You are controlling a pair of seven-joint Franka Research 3 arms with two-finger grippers.
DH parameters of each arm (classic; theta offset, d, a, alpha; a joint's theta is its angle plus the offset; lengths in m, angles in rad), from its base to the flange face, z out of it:
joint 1: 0 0.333 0 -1.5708
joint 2: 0 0 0 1.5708
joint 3: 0 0.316 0.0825 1.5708
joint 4: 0 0 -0.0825 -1.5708
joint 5: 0 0.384 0 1.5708
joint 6: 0 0 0.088 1.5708
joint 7: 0 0.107 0 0
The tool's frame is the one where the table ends.
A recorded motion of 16 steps. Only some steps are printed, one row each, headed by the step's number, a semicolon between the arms.
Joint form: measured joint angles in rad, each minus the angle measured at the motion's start. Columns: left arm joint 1, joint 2, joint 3, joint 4, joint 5, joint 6, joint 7; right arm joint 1, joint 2, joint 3, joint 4, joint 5, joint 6, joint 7.
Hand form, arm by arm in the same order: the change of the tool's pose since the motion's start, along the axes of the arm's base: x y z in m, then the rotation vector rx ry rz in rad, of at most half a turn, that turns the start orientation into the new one. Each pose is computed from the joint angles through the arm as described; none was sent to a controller.
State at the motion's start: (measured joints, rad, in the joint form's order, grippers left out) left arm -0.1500 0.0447 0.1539 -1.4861 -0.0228 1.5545 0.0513; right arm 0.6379 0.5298 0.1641 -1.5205 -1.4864 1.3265 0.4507
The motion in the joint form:
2: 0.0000 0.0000 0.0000 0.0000 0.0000 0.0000 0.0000; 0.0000 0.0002 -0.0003 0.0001 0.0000 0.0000 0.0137
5: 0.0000 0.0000 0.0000 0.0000 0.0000 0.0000 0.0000; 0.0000 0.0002 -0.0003 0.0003 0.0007 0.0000 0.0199
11: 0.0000 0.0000 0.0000 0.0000 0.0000 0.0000 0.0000; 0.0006 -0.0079 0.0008 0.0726 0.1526 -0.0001 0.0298
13: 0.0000 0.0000 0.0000 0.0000 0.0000 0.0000 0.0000; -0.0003 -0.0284 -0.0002 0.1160 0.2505 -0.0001 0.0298
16: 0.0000 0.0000 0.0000 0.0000 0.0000 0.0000 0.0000; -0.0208 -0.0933 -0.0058 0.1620 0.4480 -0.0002 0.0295
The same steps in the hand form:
2: 0.0000 0.0000 0.0000 0.0000 0.0000 0.0000; 0.0001 -0.0001 -0.0001 0.0067 -0.0119 -0.0008
5: 0.0000 0.0000 0.0000 0.0000 0.0000 0.0000; 0.0001 -0.0001 -0.0001 0.0103 -0.0169 -0.0015
11: 0.0000 0.0000 0.0000 0.0000 0.0000 0.0000; -0.0013 0.0026 0.0195 0.1645 0.0177 -0.0722
13: 0.0000 0.0000 0.0000 0.0000 0.0000 0.0000; -0.0040 0.0028 0.0412 0.2694 0.0373 -0.1126
16: 0.0000 0.0000 0.0000 0.0000 0.0000 0.0000; -0.0113 -0.0103 0.0835 0.4695 0.0865 -0.1975

